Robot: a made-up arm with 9 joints. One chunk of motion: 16 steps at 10 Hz.
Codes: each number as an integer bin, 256 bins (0 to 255) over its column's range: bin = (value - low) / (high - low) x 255, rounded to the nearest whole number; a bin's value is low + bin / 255 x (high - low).
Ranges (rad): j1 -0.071..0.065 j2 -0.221..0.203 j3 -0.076..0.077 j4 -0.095..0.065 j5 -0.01..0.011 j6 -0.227..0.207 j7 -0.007..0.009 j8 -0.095..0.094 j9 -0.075..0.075
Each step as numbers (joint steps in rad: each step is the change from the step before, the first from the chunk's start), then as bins.
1 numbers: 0.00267 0.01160 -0.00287 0.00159 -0.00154 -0.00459 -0.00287 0.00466 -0.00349
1 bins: 138 140 122 154 103 131 66 134 122
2 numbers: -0.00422 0.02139 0.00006 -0.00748 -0.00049 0.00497 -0.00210 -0.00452 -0.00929
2 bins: 125 146 127 139 115 136 78 122 112
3 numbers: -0.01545 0.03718 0.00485 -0.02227 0.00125 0.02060 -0.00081 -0.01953 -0.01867
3 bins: 104 155 135 116 137 145 99 102 96
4 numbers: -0.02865 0.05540 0.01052 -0.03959 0.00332 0.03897 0.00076 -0.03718 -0.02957
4 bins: 79 166 144 88 162 156 124 78 77
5 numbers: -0.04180 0.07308 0.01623 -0.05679 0.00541 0.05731 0.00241 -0.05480 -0.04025
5 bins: 55 177 154 61 187 167 150 54 59
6 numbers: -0.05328 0.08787 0.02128 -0.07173 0.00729 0.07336 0.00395 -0.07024 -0.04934
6 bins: 33 186 162 37 210 176 175 33 44
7 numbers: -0.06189 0.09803 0.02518 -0.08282 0.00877 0.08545 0.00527 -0.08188 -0.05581
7 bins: 17 192 169 19 228 184 196 18 33
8 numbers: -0.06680 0.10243 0.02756 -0.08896 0.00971 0.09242 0.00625 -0.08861 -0.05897
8 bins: 8 195 173 10 239 188 211 9 27
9 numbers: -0.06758 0.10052 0.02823 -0.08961 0.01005 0.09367 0.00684 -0.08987 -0.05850
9 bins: 6 193 174 9 243 188 221 7 28
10 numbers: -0.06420 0.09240 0.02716 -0.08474 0.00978 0.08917 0.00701 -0.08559 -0.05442
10 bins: 13 188 172 16 240 186 223 13 35
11 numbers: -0.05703 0.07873 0.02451 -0.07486 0.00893 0.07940 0.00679 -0.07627 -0.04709
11 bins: 26 180 168 32 230 180 220 25 47
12 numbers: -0.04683 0.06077 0.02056 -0.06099 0.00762 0.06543 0.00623 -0.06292 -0.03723
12 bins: 45 169 161 54 214 172 211 43 64
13 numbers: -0.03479 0.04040 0.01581 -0.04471 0.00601 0.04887 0.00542 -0.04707 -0.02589
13 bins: 68 157 153 80 194 162 198 65 83
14 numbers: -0.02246 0.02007 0.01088 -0.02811 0.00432 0.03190 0.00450 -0.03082 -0.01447
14 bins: 91 145 145 107 174 152 183 87 103
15 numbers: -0.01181 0.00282 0.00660 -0.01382 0.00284 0.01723 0.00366 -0.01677 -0.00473
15 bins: 111 135 138 129 156 143 170 106 119
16 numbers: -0.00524 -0.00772 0.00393 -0.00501 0.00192 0.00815 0.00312 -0.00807 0.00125
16 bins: 123 128 133 143 145 138 161 117 130
